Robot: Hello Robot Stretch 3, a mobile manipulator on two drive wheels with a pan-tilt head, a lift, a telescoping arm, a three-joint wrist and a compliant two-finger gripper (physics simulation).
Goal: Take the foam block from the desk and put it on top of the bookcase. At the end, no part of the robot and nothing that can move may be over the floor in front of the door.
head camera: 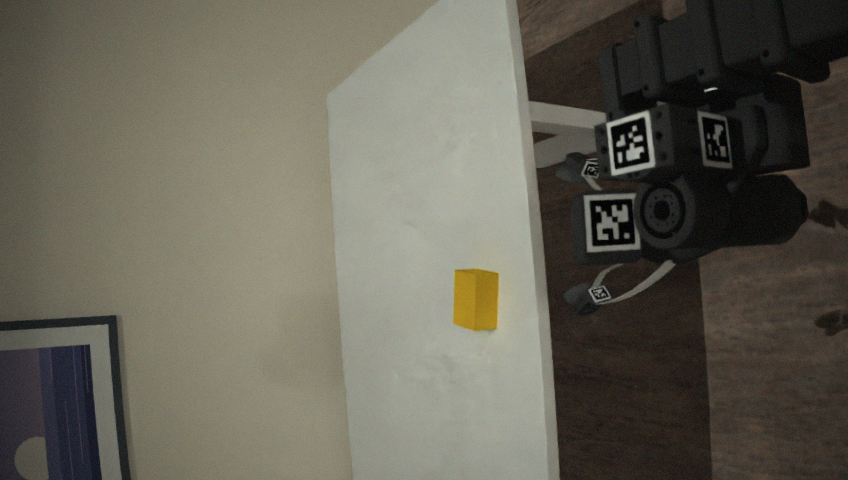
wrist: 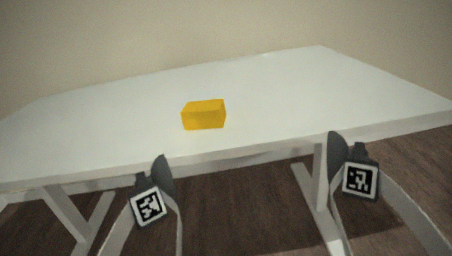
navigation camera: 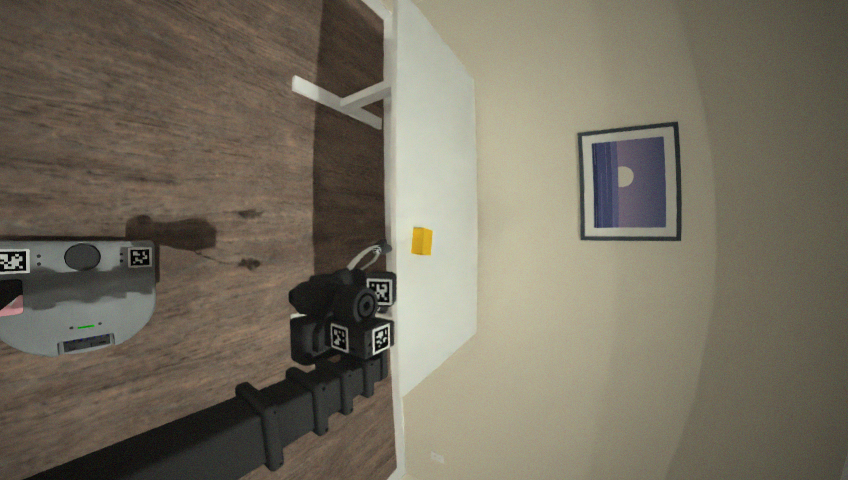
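Seen in the pictures: gripper, fingertip midpoint: (head camera: 570, 234); robot's base, link origin: (navigation camera: 84, 255).
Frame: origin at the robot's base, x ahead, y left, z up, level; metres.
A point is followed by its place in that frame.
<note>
The foam block (head camera: 476, 299) @(x 0.052, y -0.798, z 0.763 m) (navigation camera: 421, 240) @(x 0.057, y -0.799, z 0.759 m) (wrist: 203, 115) is a yellow box. It lies on the white desk (head camera: 416, 178) @(x -0.181, y -1.032, z 0.721 m) (navigation camera: 437, 148) @(x 0.448, y -0.981, z 0.721 m) (wrist: 280, 85), near the front edge. My gripper (head camera: 580, 234) @(x -0.025, y -0.497, z 0.850 m) (wrist: 247, 161) @(x -0.025, y -0.497, z 0.850 m) is open and empty, in front of the desk's front edge and apart from the block. In the navigation camera my gripper's hand is beside the desk edge, with one fingertip partly hidden. In the wrist view the block is beyond the fingers, left of the middle between them. The bookcase and the door do not show in these views.
A framed picture (head camera: 120, 380) @(x 0.214, y -1.496, z 1.268 m) (navigation camera: 679, 178) @(x 0.348, y -1.489, z 1.707 m) hangs on the wall (head camera: 226, 178) @(x -0.266, y -1.547, z 0.982 m) (navigation camera: 523, 297) @(x -0.263, y -1.547, z 0.975 m) behind the desk. White desk legs (navigation camera: 321, 95) (wrist: 320, 185) stand on the wood floor under the desk. My base (navigation camera: 119, 291) @(x -0.100, y -0.078, z 0.160 m) and arm (navigation camera: 208, 434) @(x -0.080, y -0.070, z 1.038 m) show in the navigation view.
</note>
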